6 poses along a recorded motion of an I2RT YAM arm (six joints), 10 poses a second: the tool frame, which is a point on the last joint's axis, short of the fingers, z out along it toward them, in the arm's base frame.
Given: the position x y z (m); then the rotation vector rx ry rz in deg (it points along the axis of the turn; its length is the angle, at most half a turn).
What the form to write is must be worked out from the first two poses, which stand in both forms.
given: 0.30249, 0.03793, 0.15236, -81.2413, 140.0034, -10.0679
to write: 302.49, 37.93, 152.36, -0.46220, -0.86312, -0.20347, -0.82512, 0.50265, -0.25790
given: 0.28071, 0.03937, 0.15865, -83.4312, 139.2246, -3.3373
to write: 280.71, 39.37, 158.65, -0.43711, -0.86694, -0.23949, -0.85447, 0.48339, -0.19031
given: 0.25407, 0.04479, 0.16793, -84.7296, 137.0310, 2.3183
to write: 254.07, 44.79, 167.93, -0.40806, -0.86573, -0.28982, -0.87504, 0.46142, -0.14628
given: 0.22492, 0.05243, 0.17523, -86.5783, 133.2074, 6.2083
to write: 224.92, 52.43, 175.23, -0.36019, -0.86814, -0.34147, -0.89614, 0.42371, -0.13196
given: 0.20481, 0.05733, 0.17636, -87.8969, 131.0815, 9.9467
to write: 204.81, 57.33, 176.36, -0.33240, -0.86491, -0.37609, -0.91175, 0.39670, -0.10646
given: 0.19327, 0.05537, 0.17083, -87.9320, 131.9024, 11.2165
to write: 193.27, 55.37, 170.83, -0.34128, -0.86236, -0.37399, -0.91312, 0.39856, -0.08575
